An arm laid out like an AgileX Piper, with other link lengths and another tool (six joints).
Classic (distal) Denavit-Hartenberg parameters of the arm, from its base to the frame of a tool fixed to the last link. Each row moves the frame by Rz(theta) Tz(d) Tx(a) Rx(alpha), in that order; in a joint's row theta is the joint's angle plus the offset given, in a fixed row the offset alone. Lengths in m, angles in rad.
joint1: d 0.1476, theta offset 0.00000, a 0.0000, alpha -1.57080
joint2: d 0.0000, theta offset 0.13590, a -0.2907, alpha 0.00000
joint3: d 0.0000, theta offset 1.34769, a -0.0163, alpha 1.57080
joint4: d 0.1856, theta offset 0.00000, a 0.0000, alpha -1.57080
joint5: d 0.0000, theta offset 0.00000, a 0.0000, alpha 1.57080
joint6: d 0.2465, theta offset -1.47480, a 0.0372, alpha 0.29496
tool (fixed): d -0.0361, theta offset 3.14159, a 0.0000, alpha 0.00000
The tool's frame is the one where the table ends.
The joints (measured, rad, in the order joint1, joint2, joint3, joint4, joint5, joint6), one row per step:
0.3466 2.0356 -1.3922 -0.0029 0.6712 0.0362
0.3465 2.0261 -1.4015 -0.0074 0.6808 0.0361
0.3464 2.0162 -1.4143 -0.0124 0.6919 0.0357
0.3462 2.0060 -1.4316 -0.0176 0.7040 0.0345
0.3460 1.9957 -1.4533 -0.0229 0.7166 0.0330
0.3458 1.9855 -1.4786 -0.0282 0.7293 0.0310
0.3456 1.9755 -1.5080 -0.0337 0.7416 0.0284
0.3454 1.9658 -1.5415 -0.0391 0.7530 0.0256
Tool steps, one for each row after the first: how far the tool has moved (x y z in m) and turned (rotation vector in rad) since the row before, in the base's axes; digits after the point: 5 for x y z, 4 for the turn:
0.00139 -0.00024 0.00536 -0.0005 -0.0100 0.0023
0.00202 -0.00011 0.00629 -0.0003 -0.0124 0.0027
0.00295 0.00012 0.00747 0.0004 -0.0162 0.0033
0.00383 0.00039 0.00864 0.0015 -0.0201 0.0034
0.00449 0.00060 0.00962 0.0023 -0.0234 0.0036
0.00530 0.00084 0.01081 0.0032 -0.0276 0.0039
0.00606 0.00111 0.01207 0.0047 -0.0320 0.0038

